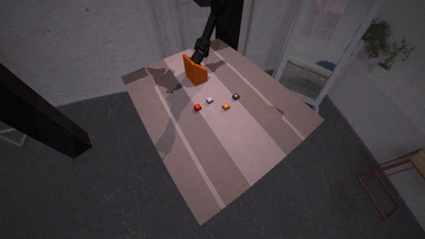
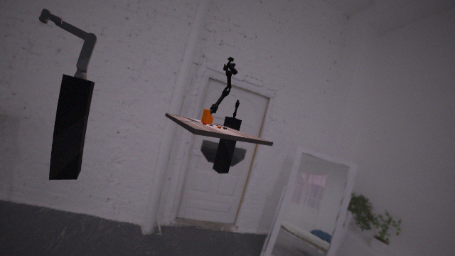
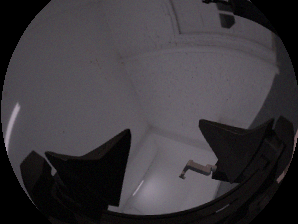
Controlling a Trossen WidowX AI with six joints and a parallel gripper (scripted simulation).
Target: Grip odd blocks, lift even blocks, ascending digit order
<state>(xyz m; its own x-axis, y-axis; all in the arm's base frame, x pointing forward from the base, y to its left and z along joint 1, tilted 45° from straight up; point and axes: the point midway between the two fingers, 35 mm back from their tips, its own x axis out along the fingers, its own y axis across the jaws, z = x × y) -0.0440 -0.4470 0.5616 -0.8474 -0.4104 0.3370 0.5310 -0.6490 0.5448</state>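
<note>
My gripper tip is now 86 cm above the orange block, 35 cm short of it and 10 cm to the left of it. The rest, counted from my gripper tip: red block (86 cm below, 25 cm ahead, 23 cm to the right).
</note>
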